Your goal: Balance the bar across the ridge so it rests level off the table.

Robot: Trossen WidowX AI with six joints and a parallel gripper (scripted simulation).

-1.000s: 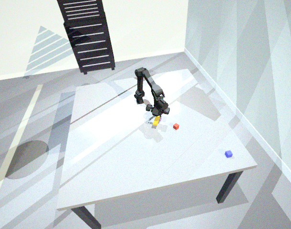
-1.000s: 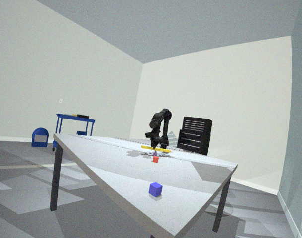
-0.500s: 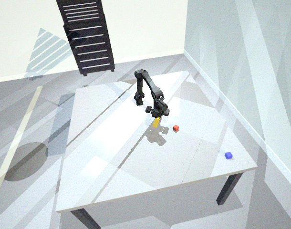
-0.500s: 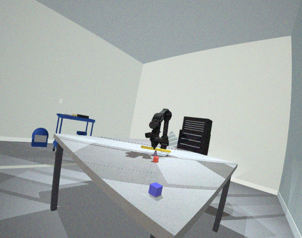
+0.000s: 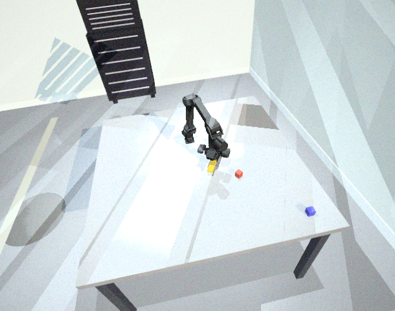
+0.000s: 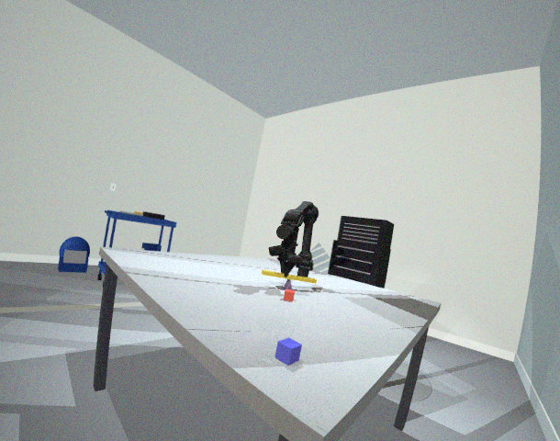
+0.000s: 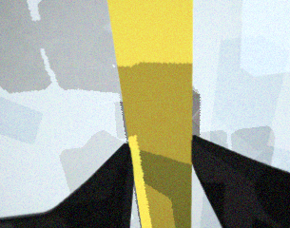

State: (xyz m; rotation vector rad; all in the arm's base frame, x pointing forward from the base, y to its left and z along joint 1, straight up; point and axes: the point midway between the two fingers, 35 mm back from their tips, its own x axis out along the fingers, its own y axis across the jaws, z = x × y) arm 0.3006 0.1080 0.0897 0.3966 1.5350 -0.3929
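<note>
Now: gripper tip 30 mm past the yellow bar and 10 mm to the right of it. Round my gripper tip: blue cube: 440 mm ahead, 390 mm to the left, 40 mm below; red cube: 110 mm ahead, 120 mm to the left, 40 mm below.
</note>
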